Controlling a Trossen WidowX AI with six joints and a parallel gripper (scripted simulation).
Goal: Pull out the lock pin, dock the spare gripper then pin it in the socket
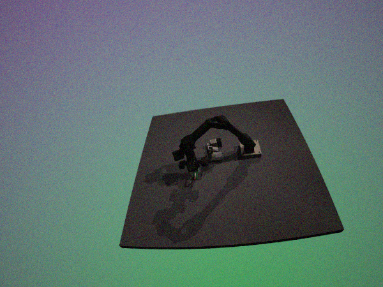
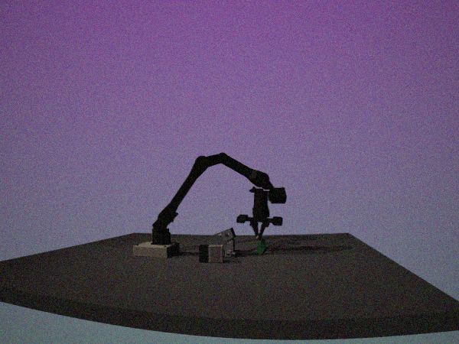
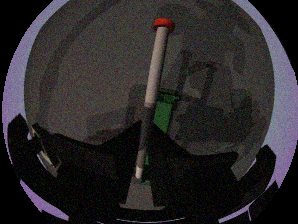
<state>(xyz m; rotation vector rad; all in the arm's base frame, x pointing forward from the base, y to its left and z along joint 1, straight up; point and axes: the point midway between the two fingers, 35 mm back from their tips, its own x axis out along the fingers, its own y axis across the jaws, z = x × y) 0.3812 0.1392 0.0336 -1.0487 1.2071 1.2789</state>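
The green cradle lies 1 cm ahead of my gripper tip, 3 cm to the right of it and 2 cm below it. The rest, counted from my gripper tip: mount 12 cm behind, 15 cm to the right, 1 cm above; then spare gripper 13 cm behind, 26 cm to the right, 1 cm below.
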